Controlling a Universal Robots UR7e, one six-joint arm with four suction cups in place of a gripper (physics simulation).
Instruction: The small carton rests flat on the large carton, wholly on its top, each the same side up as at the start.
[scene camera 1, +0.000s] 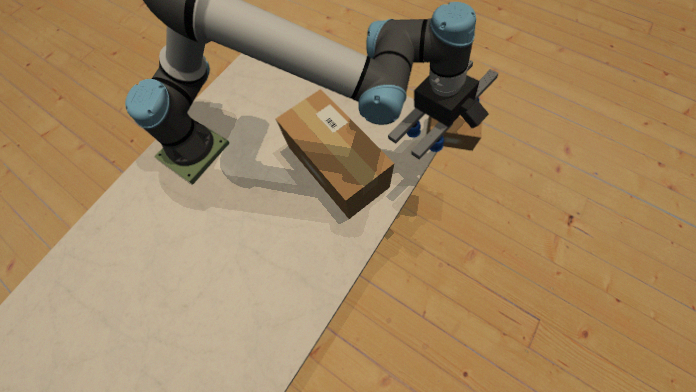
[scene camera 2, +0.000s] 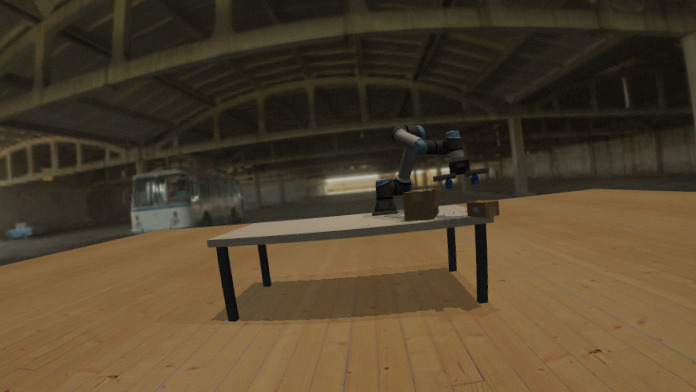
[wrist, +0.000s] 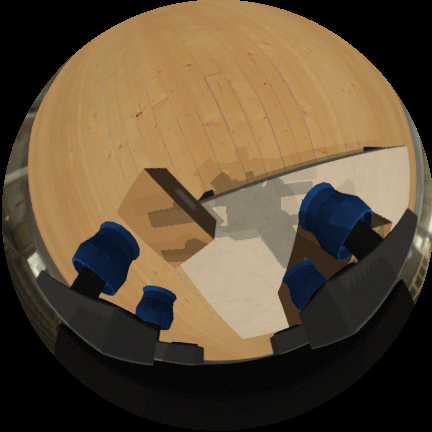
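Seen in the pictures: hand, tool point: (scene camera 2: 462, 185) (wrist: 223, 267); arm's base, link origin: (scene camera 1: 191, 145) (scene camera 2: 385, 211).
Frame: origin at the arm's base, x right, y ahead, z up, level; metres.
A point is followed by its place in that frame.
Note:
The large carton (scene camera 1: 320, 145) @(z 0.137, x -0.250, y 0.386 m) (scene camera 2: 419, 205) @(z 0.064, x -0.275, y 0.550 m) (wrist: 315, 252) @(z 0.064, x -0.351, y 0.477 m) stands on the table with its taped, labelled top up. The small carton (scene camera 1: 462, 139) @(z 0.036, x -0.584, y 0.619 m) (scene camera 2: 482, 209) @(z 0.024, x -0.599, y 0.641 m) (wrist: 167, 215) @(z 0.059, x -0.590, y 0.583 m) lies flat at the table's corner and juts out past the edge; in scene camera 1 the gripper hides part of it. My gripper (scene camera 1: 425, 137) (scene camera 2: 461, 183) @(z 0.152, x -0.512, y 0.566 m) (wrist: 215, 270) @(z 0.152, x -0.512, y 0.566 m) hangs in the air above and beside the small carton, its four blue suction cups touching nothing. Its suction is open and it holds nothing. In the wrist view the right-hand cups cover part of the large carton.
The pale table (scene camera 1: 200, 280) @(z -0.016, x 0.224, y 0.373 m) (scene camera 2: 300, 232) @(z -0.016, x 0.345, y 0.718 m) (wrist: 235, 300) @(z -0.016, x -0.514, y 0.242 m) carries the arm's green base plate (scene camera 1: 192, 172) @(z 0.005, x 0.050, y 0.091 m), left of the large carton. The arm spans above the large carton's far side. The wooden floor (scene camera 1: 550, 225) (scene camera 2: 350, 350) lies around the table. A bus (scene camera 2: 165, 200) shows in the background.

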